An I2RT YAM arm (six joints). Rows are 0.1 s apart.
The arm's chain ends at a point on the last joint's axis. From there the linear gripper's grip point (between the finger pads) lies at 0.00 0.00 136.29 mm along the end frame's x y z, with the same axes.
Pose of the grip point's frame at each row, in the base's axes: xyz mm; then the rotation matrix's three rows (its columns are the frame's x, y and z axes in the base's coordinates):
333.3, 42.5, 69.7; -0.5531, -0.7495, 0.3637; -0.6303, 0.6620, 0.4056; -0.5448, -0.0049, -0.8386
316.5, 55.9, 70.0; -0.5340, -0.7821, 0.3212; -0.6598, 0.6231, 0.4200; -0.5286, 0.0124, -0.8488
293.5, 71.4, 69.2; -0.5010, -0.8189, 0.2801; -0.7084, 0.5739, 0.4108; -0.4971, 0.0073, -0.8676
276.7, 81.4, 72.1; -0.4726, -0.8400, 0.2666; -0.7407, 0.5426, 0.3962; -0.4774, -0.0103, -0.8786
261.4, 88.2, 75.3; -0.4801, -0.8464, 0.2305; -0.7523, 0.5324, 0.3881; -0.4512, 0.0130, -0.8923
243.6, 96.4, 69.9; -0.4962, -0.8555, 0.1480; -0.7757, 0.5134, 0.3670; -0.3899, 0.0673, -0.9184
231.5, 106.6, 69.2; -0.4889, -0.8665, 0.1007; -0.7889, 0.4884, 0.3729; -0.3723, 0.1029, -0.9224
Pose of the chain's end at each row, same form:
283.7, -12.8, 184.0; -0.5531, -0.7495, 0.3637; -0.6303, 0.6620, 0.4056; -0.5448, -0.0049, -0.8386
272.7, -1.3, 185.7; -0.5340, -0.7821, 0.3212; -0.6598, 0.6231, 0.4200; -0.5286, 0.0124, -0.8488
255.3, 15.4, 187.4; -0.5010, -0.8189, 0.2801; -0.7084, 0.5739, 0.4108; -0.4971, 0.0073, -0.8676
240.4, 27.4, 191.8; -0.4726, -0.8400, 0.2666; -0.7407, 0.5426, 0.3962; -0.4774, -0.0103, -0.8786
230.0, 35.3, 196.9; -0.4801, -0.8464, 0.2305; -0.7523, 0.5324, 0.3881; -0.4512, 0.0130, -0.8923
223.4, 46.4, 195.1; -0.4962, -0.8555, 0.1480; -0.7757, 0.5134, 0.3670; -0.3899, 0.0673, -0.9184
217.8, 55.8, 194.9; -0.4889, -0.8665, 0.1007; -0.7889, 0.4884, 0.3729; -0.3723, 0.1029, -0.9224

